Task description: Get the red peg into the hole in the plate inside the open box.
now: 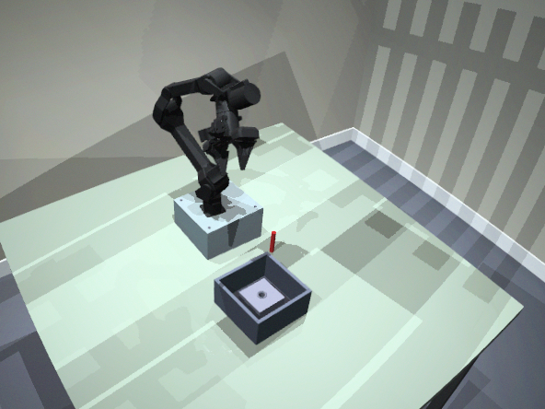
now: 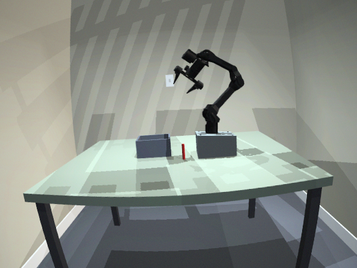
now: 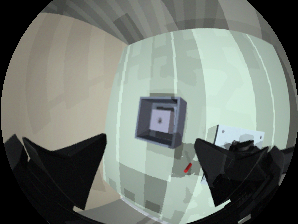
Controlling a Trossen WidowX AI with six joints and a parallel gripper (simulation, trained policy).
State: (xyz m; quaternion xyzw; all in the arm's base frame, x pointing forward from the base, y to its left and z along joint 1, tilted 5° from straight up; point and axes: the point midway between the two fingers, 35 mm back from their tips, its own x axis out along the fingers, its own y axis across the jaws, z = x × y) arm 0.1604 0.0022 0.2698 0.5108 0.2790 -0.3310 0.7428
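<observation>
The red peg is 320 mm below my gripper tip, 160 mm to the left of it and 30 mm behind it. From my gripper tip the other things lie so: grey box: 340 mm below, 170 mm ahead, 20 mm to the left; then light plate: 320 mm below, 170 mm ahead, 20 mm to the left.
</observation>
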